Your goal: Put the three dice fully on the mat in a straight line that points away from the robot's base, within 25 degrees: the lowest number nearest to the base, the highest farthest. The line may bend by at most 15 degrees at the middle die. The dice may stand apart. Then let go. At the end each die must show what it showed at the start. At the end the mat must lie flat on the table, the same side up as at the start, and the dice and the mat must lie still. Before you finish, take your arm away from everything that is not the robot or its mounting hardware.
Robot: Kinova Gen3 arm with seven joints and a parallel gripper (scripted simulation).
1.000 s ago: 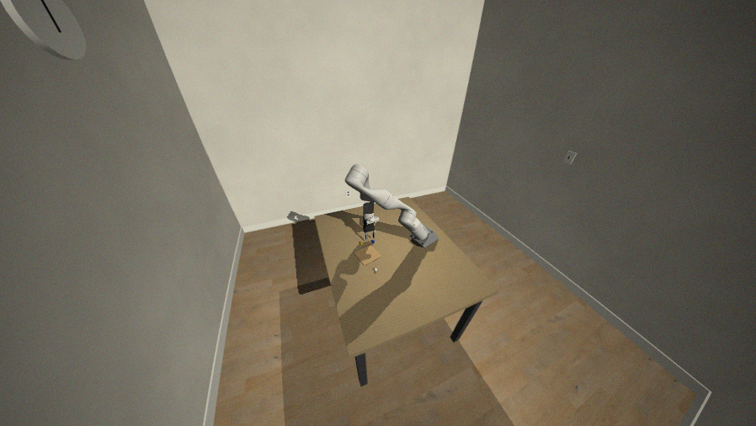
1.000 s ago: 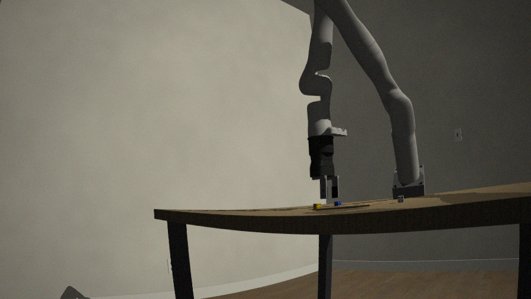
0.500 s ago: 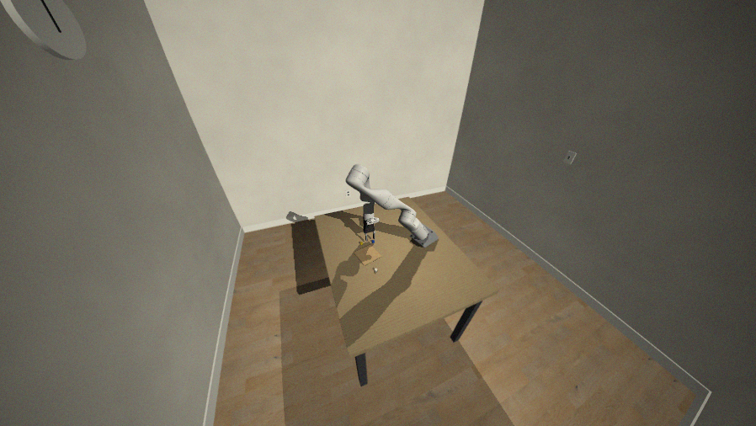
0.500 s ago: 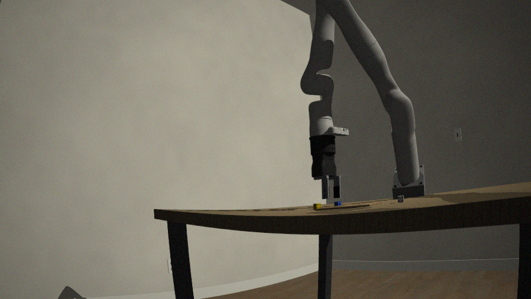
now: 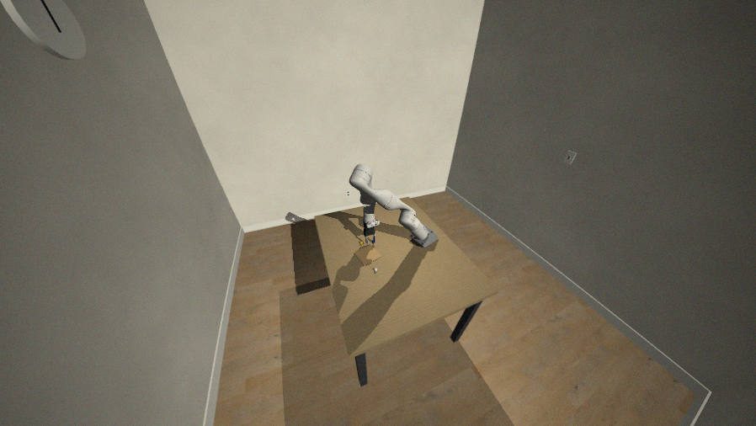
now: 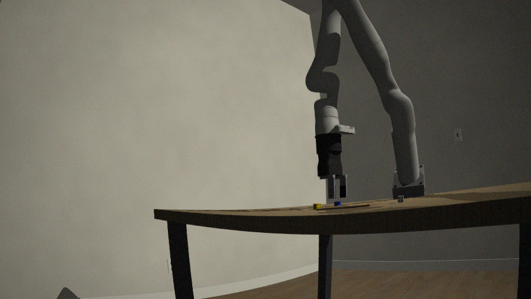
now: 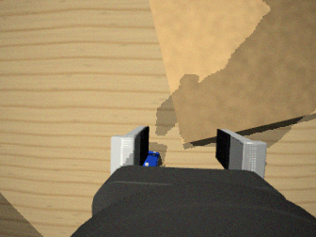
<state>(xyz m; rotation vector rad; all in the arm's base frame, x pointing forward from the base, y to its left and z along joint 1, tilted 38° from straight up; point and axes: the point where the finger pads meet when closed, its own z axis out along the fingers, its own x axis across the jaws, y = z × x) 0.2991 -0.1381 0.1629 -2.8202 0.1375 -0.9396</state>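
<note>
The blue die lies 4 cm below my hand, 3 cm behind it and 2 cm to the right of it. The rest, counted from my hand: white die 23 cm to the left, 5 cm ahead, 4 cm below; then tan mat 8 cm to the left, 5 cm ahead, 4 cm below; then yellow die 6 cm ahead, 4 cm below, 3 cm to the right.
</note>
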